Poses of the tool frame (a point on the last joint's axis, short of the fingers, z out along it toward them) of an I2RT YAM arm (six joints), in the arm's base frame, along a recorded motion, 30 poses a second.
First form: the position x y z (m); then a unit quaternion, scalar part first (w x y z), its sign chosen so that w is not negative.
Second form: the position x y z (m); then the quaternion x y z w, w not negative. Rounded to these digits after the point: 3 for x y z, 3 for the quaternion.
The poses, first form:
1: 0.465 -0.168 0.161 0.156 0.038 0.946 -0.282
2: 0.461 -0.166 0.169 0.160 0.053 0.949 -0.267
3: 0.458 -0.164 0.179 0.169 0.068 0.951 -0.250
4: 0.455 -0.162 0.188 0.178 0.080 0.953 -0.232
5: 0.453 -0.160 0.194 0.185 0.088 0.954 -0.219
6: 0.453 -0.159 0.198 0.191 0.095 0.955 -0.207
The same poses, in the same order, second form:
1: 0.465 -0.168 0.161 0.038 0.946 -0.282 0.156
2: 0.461 -0.166 0.169 0.053 0.949 -0.267 0.160
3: 0.458 -0.164 0.179 0.068 0.951 -0.250 0.169
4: 0.455 -0.162 0.188 0.080 0.953 -0.232 0.178
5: 0.453 -0.160 0.194 0.088 0.954 -0.219 0.185
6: 0.453 -0.159 0.198 0.095 0.955 -0.207 0.191
